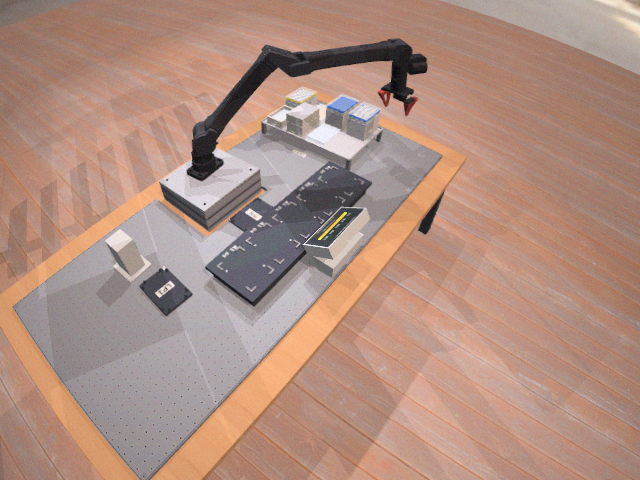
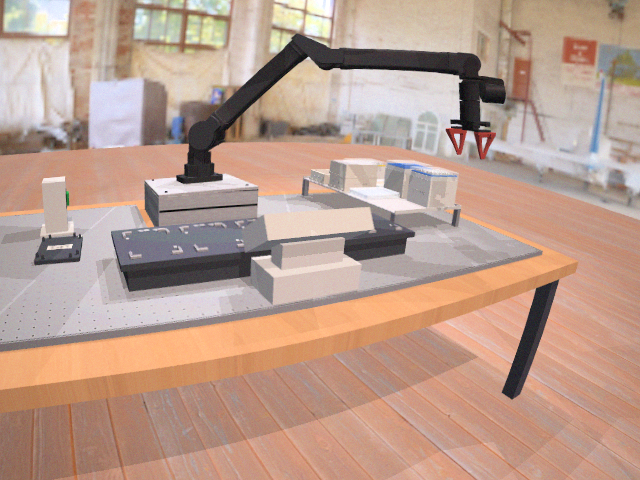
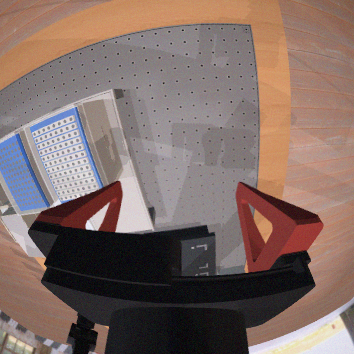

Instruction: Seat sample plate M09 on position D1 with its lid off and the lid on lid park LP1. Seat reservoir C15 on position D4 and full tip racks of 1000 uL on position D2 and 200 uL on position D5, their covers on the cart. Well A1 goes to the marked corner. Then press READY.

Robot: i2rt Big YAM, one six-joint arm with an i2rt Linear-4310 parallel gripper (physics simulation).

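Observation:
My gripper (image 1: pixel 397 110) (image 2: pixel 470 155) (image 3: pixel 178 187) is open and empty, pointing down high above the cart's end. On the white cart (image 1: pixel 347 148) (image 3: pixel 137 206) stand a blue-rimmed rack with a white dotted top (image 1: pixel 364 112) (image 3: pixel 65 157), a rack with a solid blue top (image 1: pixel 343 104) (image 3: pixel 20 172) and a yellow-rimmed rack (image 1: pixel 301 96). A pale stacked block (image 1: pixel 302 118) (image 2: pixel 354 174), a low tray (image 1: pixel 278 117) and a flat white plate (image 1: pixel 324 133) (image 2: pixel 373 192) are there too. Their labels are unreadable. The dark deck (image 1: pixel 258 263) (image 2: pixel 149 246) (image 3: pixel 189 252) carries no labware. Lid park LP1 (image 1: pixel 178 293) (image 2: pixel 59 254) holds no lid.
A display console (image 1: pixel 338 228) (image 2: pixel 310 279) stands at the deck's front edge. A pale upright block (image 1: pixel 126 253) (image 2: pixel 54 206) with a green part stands beside LP1. A small dark labelled pad (image 1: pixel 253 213) lies between the deck and the arm's base box (image 1: pixel 211 188) (image 2: pixel 206 204).

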